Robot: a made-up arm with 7 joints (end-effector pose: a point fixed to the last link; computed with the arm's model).
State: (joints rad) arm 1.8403 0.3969 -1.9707 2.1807 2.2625 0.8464 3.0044
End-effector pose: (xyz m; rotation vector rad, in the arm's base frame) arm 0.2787 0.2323 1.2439 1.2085 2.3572 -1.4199
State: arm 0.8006 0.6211 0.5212 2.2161 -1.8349 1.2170 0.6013
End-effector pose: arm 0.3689 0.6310 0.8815 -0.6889 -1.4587 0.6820
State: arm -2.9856 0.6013 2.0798 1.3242 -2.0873 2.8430 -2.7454
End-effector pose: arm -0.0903 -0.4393 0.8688 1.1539 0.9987 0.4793
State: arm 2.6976 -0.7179 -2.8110 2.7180 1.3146 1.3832 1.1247
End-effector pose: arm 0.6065 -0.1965 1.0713 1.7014 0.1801 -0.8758
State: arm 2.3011 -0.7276 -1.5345 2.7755 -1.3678 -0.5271 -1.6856
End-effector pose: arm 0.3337 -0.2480 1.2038 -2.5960 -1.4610 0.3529
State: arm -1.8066 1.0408 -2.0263 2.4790 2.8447 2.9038 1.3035
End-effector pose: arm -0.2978 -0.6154 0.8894 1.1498 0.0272 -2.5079
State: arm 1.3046 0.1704 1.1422 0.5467 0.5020 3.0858 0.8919
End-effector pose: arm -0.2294 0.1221 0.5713 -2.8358 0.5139 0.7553
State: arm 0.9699 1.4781 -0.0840 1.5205 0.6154 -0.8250 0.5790
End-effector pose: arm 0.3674 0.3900 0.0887 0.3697 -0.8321 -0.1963
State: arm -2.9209 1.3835 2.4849 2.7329 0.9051 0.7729 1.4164
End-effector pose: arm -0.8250 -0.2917 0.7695 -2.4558 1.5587 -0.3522
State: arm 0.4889 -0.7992 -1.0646 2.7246 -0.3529 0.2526 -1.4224
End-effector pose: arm -0.4687 -0.3405 1.2182 -2.1322 -1.2024 -0.6135
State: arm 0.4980 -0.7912 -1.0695 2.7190 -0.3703 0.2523 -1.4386
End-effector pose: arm -0.4571 -0.3436 1.2235 -2.1396 -1.1643 -0.5859
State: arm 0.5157 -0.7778 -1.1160 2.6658 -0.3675 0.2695 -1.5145
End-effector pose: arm -0.4183 -0.3694 1.2333 -2.1142 -1.0459 -0.4777
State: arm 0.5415 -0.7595 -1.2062 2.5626 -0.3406 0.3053 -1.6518
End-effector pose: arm -0.3516 -0.4189 1.2374 -2.0414 -0.8583 -0.2858
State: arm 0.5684 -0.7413 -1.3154 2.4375 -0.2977 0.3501 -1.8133
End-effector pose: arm -0.2773 -0.4781 1.2230 -1.9286 -0.6666 -0.0637
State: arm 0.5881 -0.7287 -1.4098 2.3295 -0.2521 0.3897 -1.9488
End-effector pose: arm -0.2211 -0.5273 1.1947 -1.8132 -0.5325 0.1158
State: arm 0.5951 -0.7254 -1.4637 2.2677 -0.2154 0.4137 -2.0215
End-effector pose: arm -0.1962 -0.5549 1.1713 -1.7380 -0.4791 0.2038
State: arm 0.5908 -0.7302 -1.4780 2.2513 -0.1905 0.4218 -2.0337
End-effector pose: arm -0.1971 -0.5633 1.1619 -1.7119 -0.4869 0.2076
